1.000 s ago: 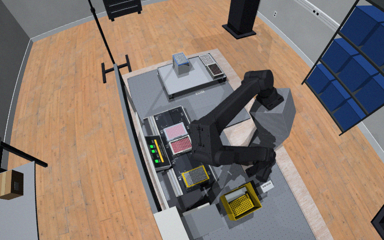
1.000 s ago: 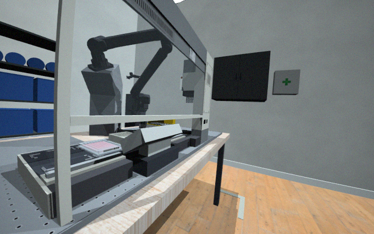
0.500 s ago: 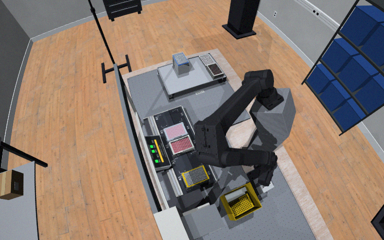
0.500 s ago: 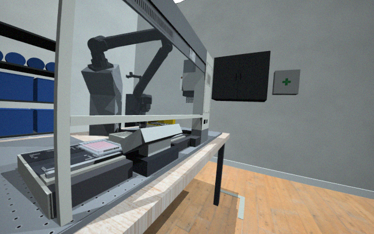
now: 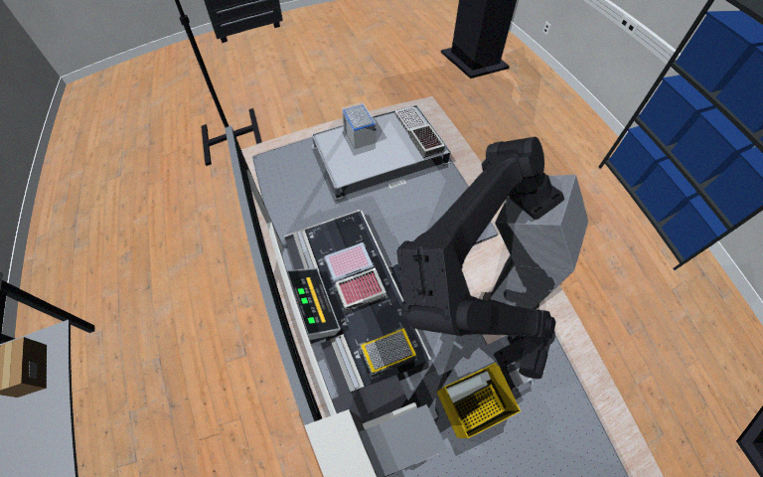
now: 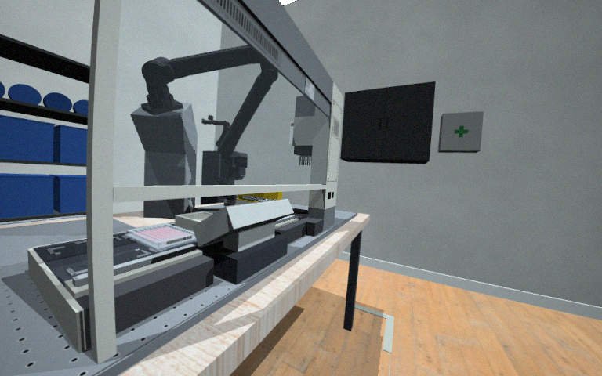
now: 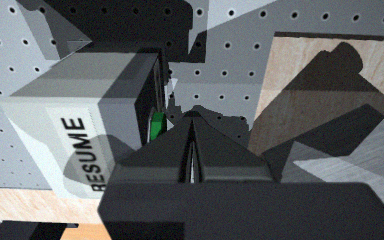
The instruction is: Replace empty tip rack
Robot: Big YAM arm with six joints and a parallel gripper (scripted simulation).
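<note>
Now: the resume box 4 cm to the left of my hand and 1 cm below it. From my hand the other things lie so: yellow waste bin (17 cm ahead, 5 cm to the left, 4 cm below); then clear tip-rack cover (17 cm ahead, 3 cm below); then yellow tip rack (19 cm ahead, 8 cm to the left, 1 cm below).
</note>
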